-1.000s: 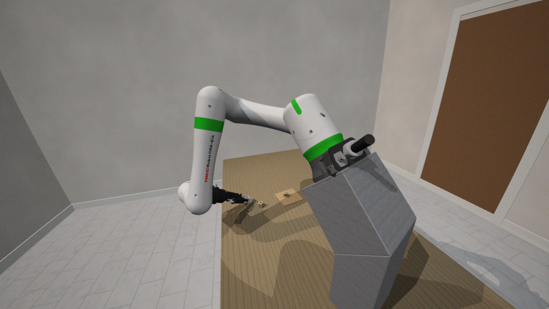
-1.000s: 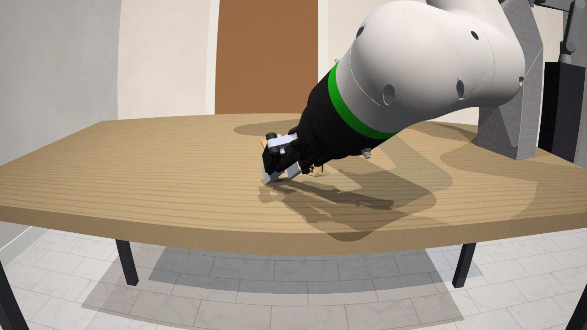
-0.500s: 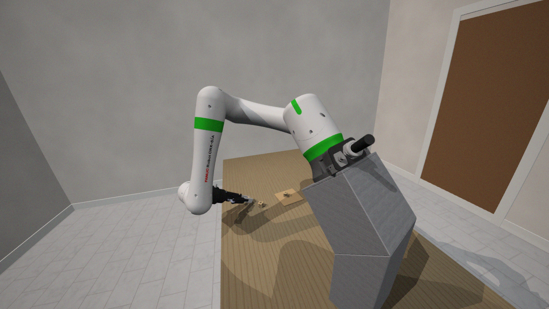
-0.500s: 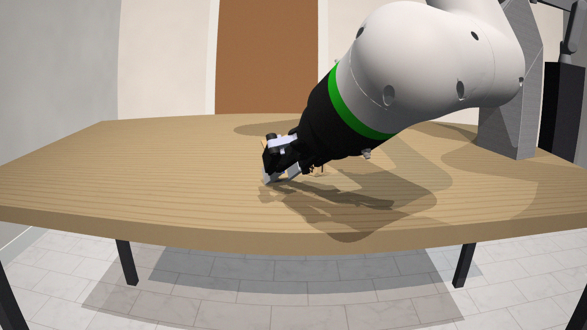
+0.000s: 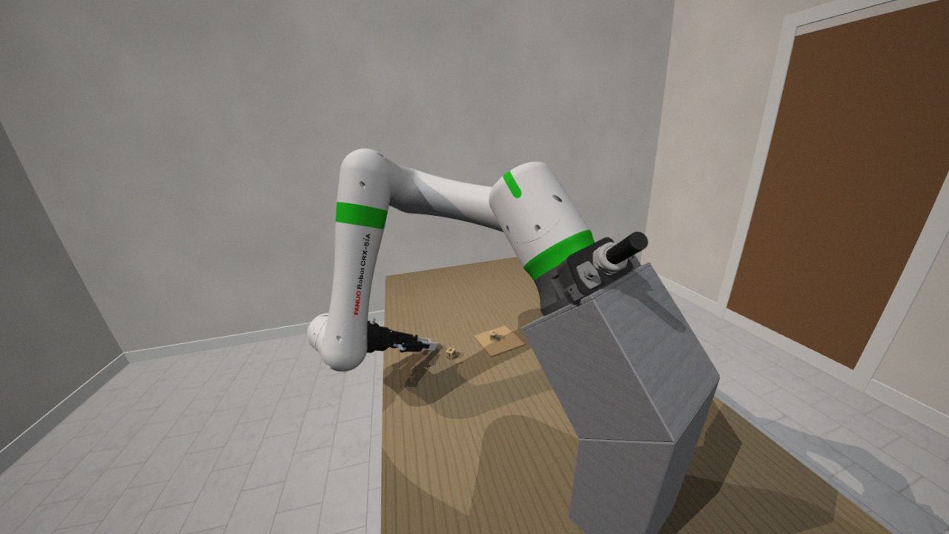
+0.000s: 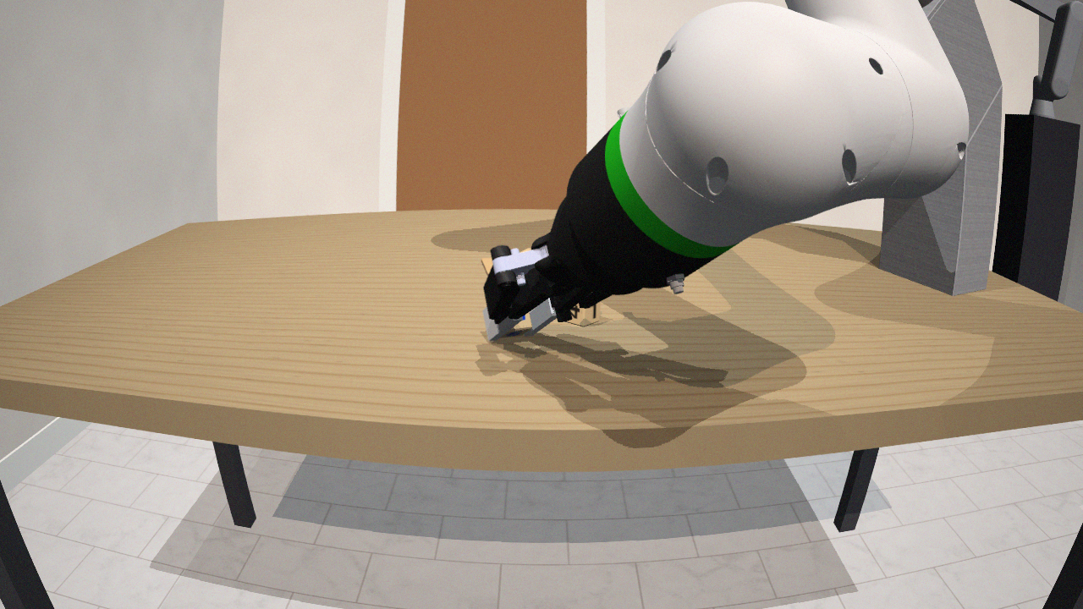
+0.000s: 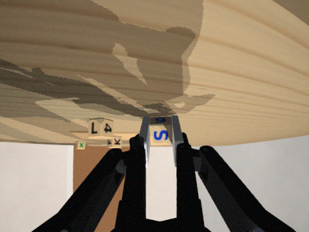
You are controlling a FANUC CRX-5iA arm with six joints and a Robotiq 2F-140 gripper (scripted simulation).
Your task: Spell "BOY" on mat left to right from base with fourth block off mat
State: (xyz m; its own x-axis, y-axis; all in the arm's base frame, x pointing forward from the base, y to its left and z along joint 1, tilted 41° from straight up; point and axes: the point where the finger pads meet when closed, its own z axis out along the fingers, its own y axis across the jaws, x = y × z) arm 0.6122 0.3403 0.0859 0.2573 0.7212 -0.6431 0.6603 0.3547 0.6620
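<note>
The block is 2 cm to the right of my hand, 1 cm below it and 1 cm ahead of it. From my hand the other things lie so: tan mat (26 cm to the right, 3 cm below, 3 cm ahead).
</note>
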